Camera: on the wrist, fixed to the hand. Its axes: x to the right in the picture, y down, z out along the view.
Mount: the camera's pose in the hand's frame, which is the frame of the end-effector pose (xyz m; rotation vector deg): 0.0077 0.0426 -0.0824 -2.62 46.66 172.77
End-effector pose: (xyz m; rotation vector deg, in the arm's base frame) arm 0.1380 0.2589 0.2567 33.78 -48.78 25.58
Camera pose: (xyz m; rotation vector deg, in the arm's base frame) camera 0.1641 0.3450 0.2330 77.55 9.57 -150.94
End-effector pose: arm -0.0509 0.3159 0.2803 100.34 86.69 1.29
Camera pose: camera -0.0544 0.3690 0.3566 -94.73 91.94 -94.99
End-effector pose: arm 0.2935 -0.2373 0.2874 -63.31 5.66 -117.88
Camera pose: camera 0.2561 -0.2947 0.2244 29.73 66.41 32.04
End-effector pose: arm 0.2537 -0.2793 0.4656 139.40 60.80 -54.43
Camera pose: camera 0.3259 -0.2610 0.5214 70.72 -121.21 59.56
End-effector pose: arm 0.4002 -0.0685 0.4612 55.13 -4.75 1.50
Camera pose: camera 0.4102 0.0233 0.4498 -9.03 -38.60 174.06
